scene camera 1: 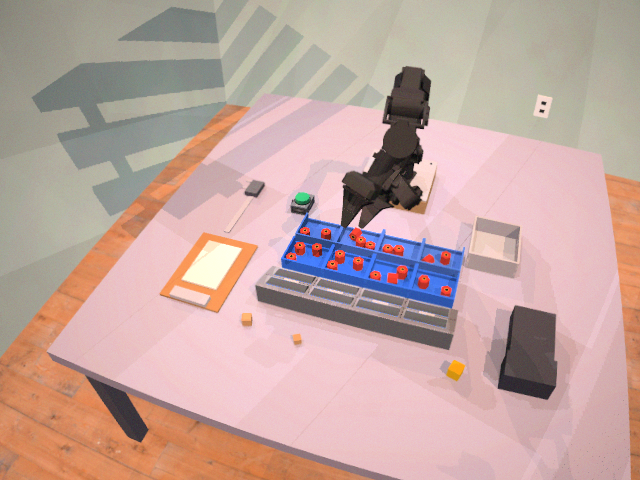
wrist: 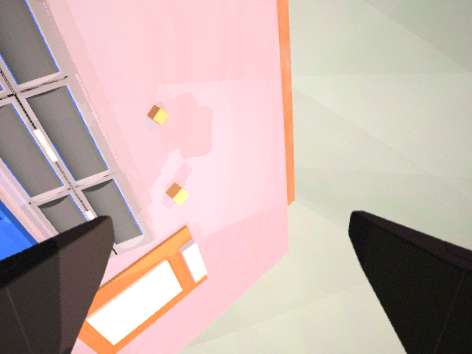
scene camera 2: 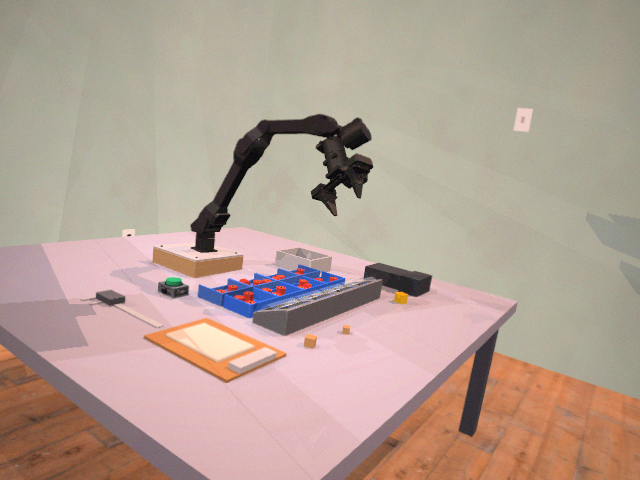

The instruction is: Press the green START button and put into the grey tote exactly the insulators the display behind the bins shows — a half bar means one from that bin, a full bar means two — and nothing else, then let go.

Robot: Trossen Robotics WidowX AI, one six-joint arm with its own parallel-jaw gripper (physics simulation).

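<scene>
My gripper is open and empty, high above the table. The green START button sits on a dark base left of the blue bins. Red insulators stand or lie in both rows of bins. The grey display runs along the bins. Short white bars show on it in the wrist view; I cannot tell half from full. The grey tote stands at the bins' right end and looks empty.
An orange clipboard lies left of the display. Two small orange cubes, a yellow block, a black box and a small dark box are on the table.
</scene>
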